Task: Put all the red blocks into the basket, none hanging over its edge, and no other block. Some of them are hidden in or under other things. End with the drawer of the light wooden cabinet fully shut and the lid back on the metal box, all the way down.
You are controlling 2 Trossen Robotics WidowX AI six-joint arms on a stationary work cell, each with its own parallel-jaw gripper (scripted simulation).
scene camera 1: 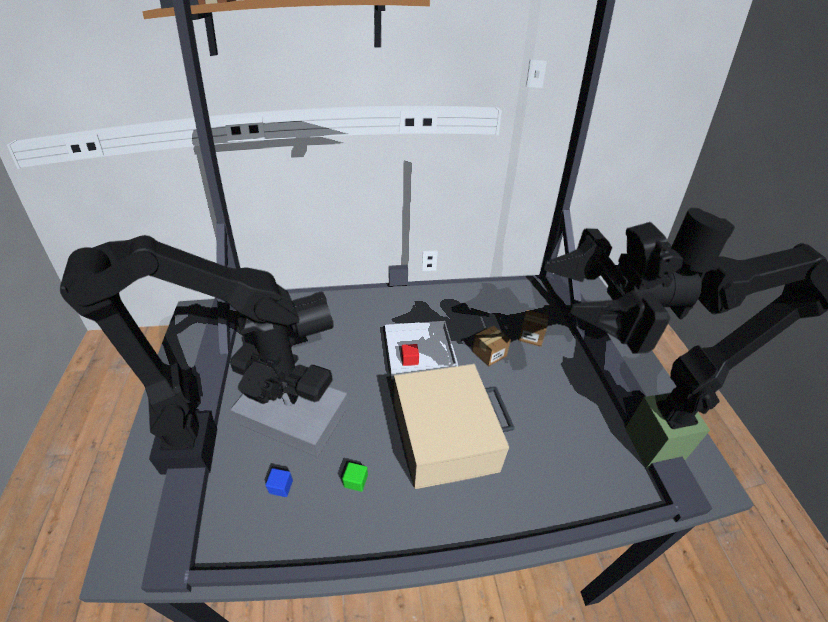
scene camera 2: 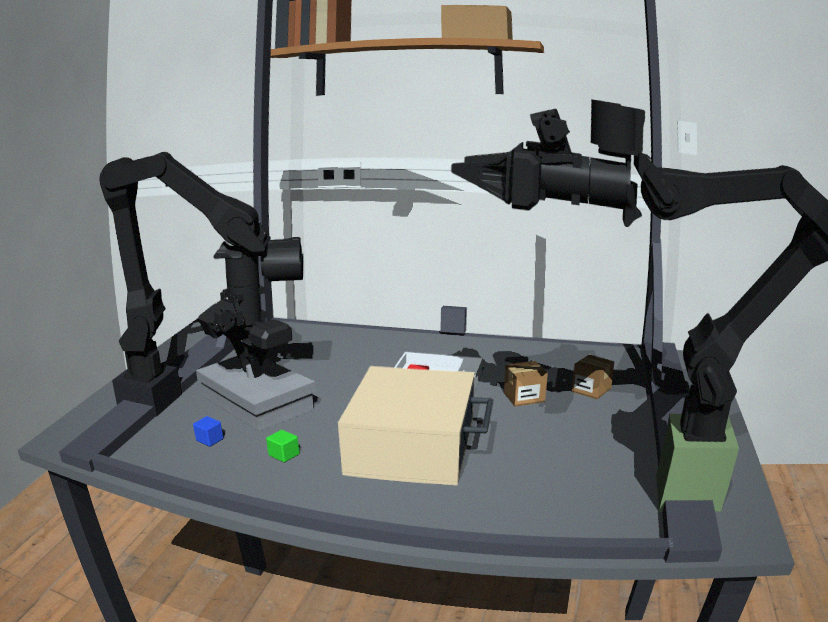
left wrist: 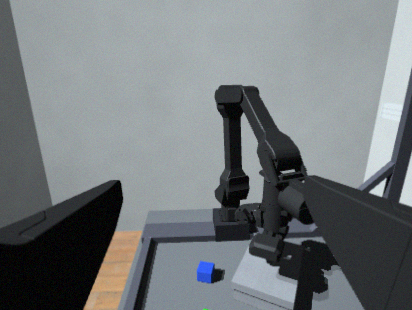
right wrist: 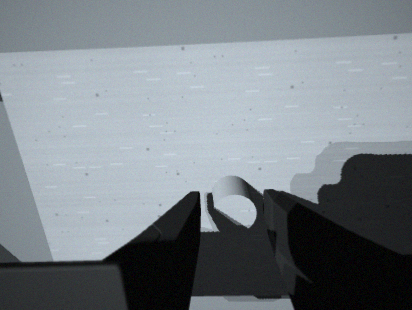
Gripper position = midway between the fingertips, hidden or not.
Note:
In view: my left gripper (scene camera 1: 556, 286), my right gripper (scene camera 2: 251, 371), a grey lid (scene camera 2: 275, 385), a light wooden cabinet (scene camera 2: 402, 424) and a green block (scene camera 2: 282, 445).
The grey lid also shows in scene camera 1 (scene camera 1: 307, 423) and in the right wrist view (right wrist: 110, 139). The light wooden cabinet also shows in scene camera 1 (scene camera 1: 450, 431). My left gripper also shows in scene camera 2 (scene camera 2: 458, 164) and in the left wrist view (left wrist: 214, 187). The left wrist view misses the light wooden cabinet: it is out of frame. The right wrist view does not show the light wooden cabinet: it is out of frame.

